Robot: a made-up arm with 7 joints.
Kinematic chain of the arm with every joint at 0, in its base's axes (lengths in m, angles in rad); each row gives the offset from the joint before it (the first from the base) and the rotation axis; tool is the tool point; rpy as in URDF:
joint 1: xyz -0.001 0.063 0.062 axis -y
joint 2: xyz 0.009 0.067 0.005 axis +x
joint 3: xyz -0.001 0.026 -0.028 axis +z
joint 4: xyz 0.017 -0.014 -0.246 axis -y
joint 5: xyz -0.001 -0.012 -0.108 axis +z
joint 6: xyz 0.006 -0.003 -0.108 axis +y
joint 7: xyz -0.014 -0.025 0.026 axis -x
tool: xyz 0.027 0.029 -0.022 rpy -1.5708 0 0
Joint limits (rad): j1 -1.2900..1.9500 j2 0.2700..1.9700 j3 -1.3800..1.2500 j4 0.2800..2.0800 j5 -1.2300..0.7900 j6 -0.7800..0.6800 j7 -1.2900..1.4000
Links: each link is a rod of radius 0.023 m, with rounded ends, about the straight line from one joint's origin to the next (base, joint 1, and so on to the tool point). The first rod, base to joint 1, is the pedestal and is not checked.
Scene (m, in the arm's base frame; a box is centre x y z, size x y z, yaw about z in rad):
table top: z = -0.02
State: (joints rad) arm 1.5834 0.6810 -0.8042 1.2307 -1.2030 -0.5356 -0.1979
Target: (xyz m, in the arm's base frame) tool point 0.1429 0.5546 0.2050
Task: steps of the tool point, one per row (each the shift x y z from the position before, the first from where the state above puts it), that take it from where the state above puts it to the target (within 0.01 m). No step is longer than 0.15 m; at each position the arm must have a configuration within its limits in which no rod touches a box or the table.
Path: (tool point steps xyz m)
1: -0.0294 0.1221 0.0330
2: -0.0719 0.1162 0.0072
3: -0.1012 0.0920 -0.0288

